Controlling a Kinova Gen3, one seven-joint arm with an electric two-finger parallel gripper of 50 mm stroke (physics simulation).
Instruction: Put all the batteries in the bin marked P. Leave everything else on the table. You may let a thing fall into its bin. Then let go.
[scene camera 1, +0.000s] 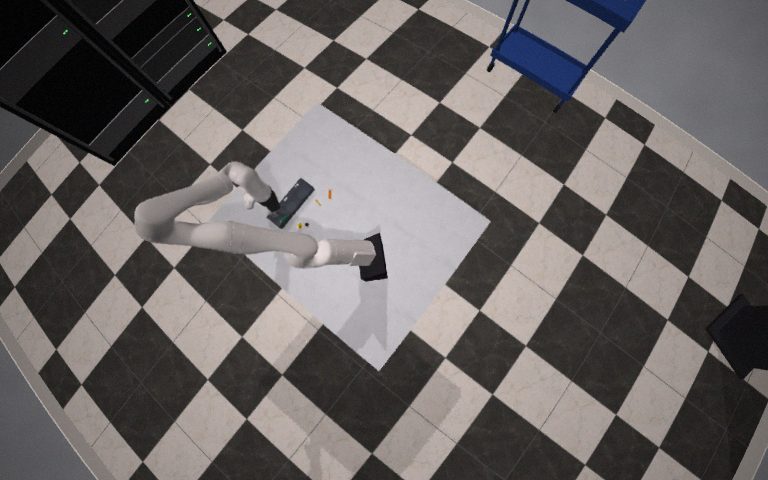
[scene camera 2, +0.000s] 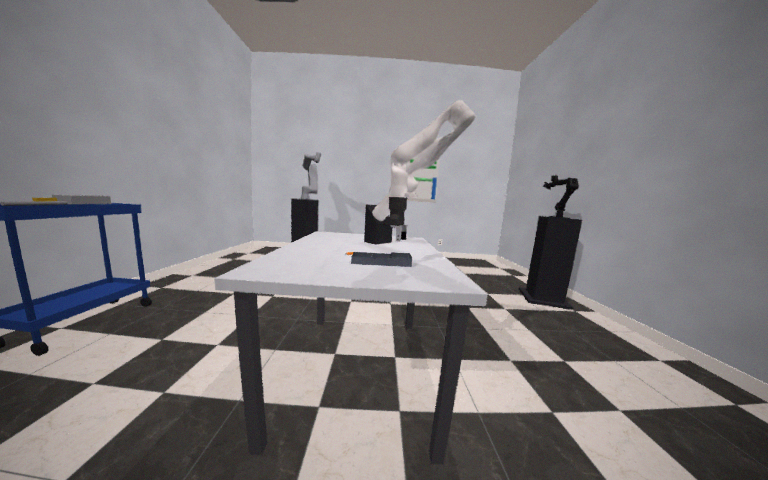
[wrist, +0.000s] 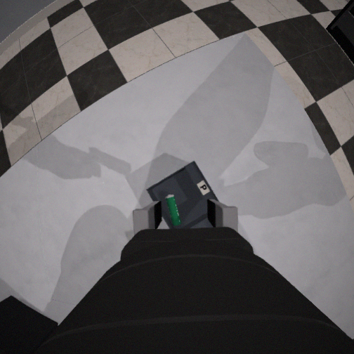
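Observation:
The bin marked P is the end compartment of a dark divided tray, with a white P label on its rim. A green battery with a pale end shows within this bin's outline, slightly slanted and apart from both fingers; whether it touches the bin floor is hard to tell. My gripper is open and empty, above the P end of the tray. The gripper body covers the rest of the tray in the wrist view.
A yellow die and a small black piece lie beside the tray. A thin yellow-orange piece and an orange piece lie beyond its long side. The black arm pedestal stands by the table.

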